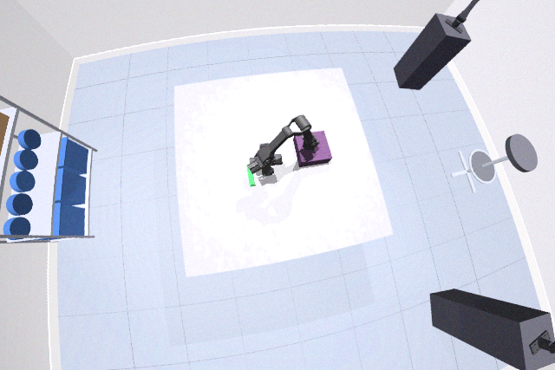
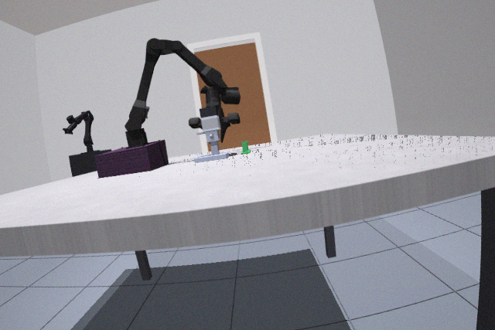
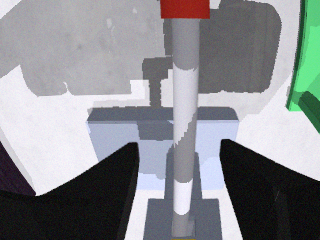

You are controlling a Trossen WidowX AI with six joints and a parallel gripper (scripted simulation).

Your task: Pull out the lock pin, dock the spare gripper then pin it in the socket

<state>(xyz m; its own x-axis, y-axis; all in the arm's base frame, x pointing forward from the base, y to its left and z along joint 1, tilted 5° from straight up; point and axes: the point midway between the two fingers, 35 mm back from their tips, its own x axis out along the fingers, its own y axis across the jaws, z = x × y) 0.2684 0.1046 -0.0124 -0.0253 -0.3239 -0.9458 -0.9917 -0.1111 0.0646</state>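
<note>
Right now my gripper tip is 50 mm to the left of the grey mount. From my gripper tip the other things lie so: spare gripper: 10 mm ahead, 50 mm to the right, 70 mm above.
</note>
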